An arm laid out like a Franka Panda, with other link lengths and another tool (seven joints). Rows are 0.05 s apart.
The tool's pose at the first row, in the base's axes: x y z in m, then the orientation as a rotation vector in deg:
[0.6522, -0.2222, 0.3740, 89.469, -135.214, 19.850]
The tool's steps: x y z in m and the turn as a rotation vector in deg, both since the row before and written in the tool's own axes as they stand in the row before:
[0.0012, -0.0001, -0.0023, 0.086, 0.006, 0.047]
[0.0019, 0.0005, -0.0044, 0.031, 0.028, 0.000]
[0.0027, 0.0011, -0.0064, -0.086, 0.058, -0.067]
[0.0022, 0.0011, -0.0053, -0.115, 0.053, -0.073]
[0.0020, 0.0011, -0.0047, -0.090, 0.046, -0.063]
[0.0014, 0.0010, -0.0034, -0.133, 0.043, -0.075]
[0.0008, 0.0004, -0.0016, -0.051, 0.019, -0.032]
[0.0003, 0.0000, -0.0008, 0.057, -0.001, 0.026]
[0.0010, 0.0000, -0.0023, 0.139, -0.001, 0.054]
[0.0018, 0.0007, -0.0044, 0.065, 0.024, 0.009]
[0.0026, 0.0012, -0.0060, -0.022, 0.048, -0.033]
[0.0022, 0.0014, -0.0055, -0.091, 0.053, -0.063]
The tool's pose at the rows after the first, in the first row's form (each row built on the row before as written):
[0.6521, -0.2224, 0.3766, 89.451, -135.266, 19.971]
[0.6514, -0.2223, 0.3814, 89.450, -135.251, 20.029]
[0.6501, -0.2219, 0.3883, 89.456, -135.134, 19.949]
[0.6488, -0.2215, 0.3940, 89.459, -135.010, 19.828]
[0.6476, -0.2211, 0.3991, 89.465, -134.905, 19.736]
[0.6465, -0.2207, 0.4027, 89.467, -134.784, 19.586]
[0.6460, -0.2207, 0.4045, 89.470, -134.733, 19.530]
[0.6460, -0.2207, 0.4054, 89.467, -134.767, 19.605]
[0.6459, -0.2207, 0.4079, 89.469, -134.840, 19.787]
[0.6451, -0.2204, 0.4126, 89.475, -134.842, 19.886]
[0.6437, -0.2200, 0.4191, 89.477, -134.774, 19.885]
[0.6422, -0.2194, 0.4250, 89.479, -134.663, 19.796]

